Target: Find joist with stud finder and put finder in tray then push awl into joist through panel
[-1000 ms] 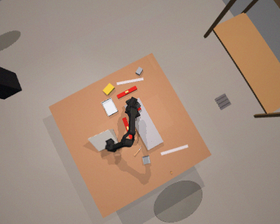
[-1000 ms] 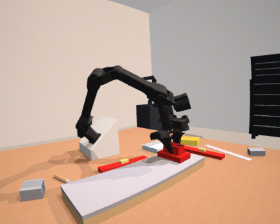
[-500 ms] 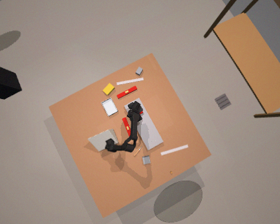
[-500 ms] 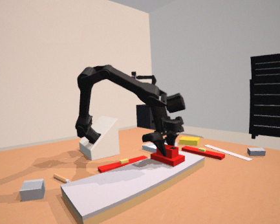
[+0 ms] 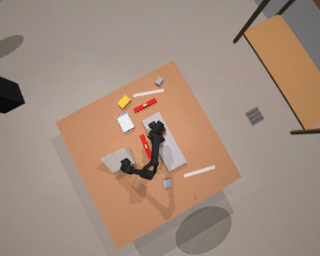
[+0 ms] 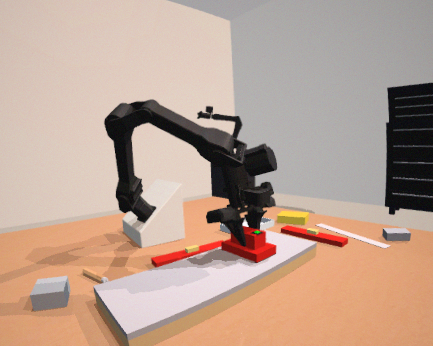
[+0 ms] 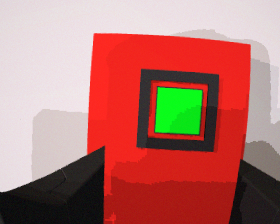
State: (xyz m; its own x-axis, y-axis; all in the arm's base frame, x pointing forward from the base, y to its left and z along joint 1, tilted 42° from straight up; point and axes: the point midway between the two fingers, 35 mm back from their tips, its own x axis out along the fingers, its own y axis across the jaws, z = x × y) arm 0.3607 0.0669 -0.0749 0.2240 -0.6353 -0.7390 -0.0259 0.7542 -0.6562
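Now: gripper tip 24 cm past the white tray, 23 cm to the right of it and 5 cm above it. The rest, counted from my gripper tip: awl: 32 cm to the right, 17 cm behind, 6 cm below; then square light: 3 cm above, 2 cm ahead; then red stud finder: 2 cm above, 1 cm ahead.
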